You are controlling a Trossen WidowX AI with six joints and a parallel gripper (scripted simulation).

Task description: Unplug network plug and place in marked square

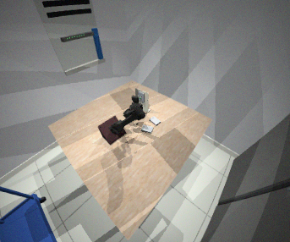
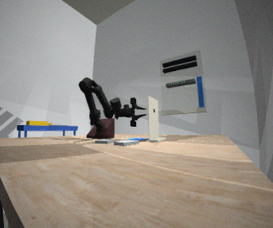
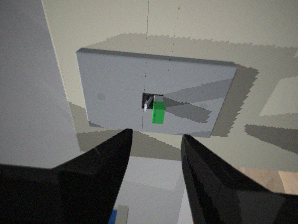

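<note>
My gripper tip is 4 cm short of the plug. Round my gripper tip: upright panel 6 cm ahead, 1 cm to the left, 6 cm below; then blue marked square 10 cm behind, 3 cm to the left, 18 cm below.
</note>
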